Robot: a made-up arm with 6 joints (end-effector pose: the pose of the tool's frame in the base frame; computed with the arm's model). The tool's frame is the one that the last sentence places.
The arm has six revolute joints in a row. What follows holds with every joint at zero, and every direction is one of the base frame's. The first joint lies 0.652 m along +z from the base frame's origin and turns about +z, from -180 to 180 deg. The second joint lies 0.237 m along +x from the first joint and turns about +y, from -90 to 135 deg. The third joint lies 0.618 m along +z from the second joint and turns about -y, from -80.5 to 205 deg. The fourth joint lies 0.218 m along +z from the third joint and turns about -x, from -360 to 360 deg. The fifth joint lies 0.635 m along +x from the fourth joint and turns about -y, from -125 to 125 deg. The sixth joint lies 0.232 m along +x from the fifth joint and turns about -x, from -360 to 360 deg. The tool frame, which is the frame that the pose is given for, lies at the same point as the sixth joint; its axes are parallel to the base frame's.
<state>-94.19 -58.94 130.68 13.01 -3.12 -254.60</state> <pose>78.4 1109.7 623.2 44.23 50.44 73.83</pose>
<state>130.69 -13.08 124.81 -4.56 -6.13 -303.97</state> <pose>438.4 -512.9 1691.0 92.69 -69.99 23.18</pose>
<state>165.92 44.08 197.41 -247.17 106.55 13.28</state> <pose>-146.3 -174.6 1233.6 43.98 -114.41 -72.88</pose>
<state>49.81 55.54 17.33 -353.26 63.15 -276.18</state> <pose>1007.4 1230.2 876.9 -68.81 -58.99 25.08</pose>
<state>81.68 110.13 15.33 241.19 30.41 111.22</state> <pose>233.2 883.8 -406.3 -82.43 68.24 29.02</pose>
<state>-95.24 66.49 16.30 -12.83 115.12 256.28</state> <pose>-180.9 -1461.6 757.1 18.95 -102.83 -18.26</pose>
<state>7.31 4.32 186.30 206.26 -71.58 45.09</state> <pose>-419.0 44.4 828.6 91.94 83.84 -105.80</pose>
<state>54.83 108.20 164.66 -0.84 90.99 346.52</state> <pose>462.3 650.1 1233.5 76.17 -132.95 36.26</pose>
